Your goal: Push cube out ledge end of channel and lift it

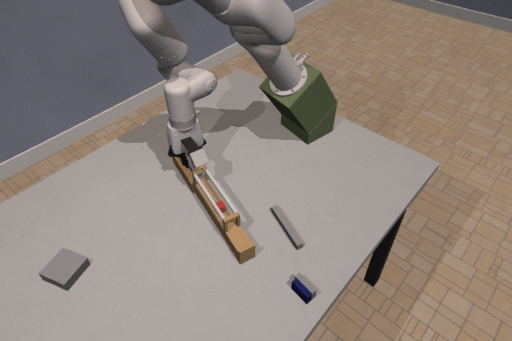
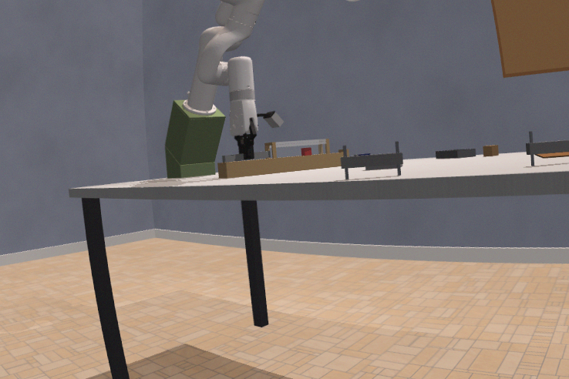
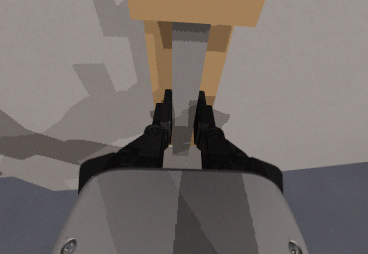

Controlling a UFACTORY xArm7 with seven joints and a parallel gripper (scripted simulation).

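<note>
My gripper is now 3 cm short of the wooden channel, 18 cm to the right of it and 1 cm above it. The rest, counted from my hand: brown cube (55 cm ahead, 50 cm to the left, 5 cm below); flat grey block (43 cm ahead, 8 cm to the left, 5 cm below); blue block (1 cm ahead, 52 cm to the left, 5 cm below).
</note>
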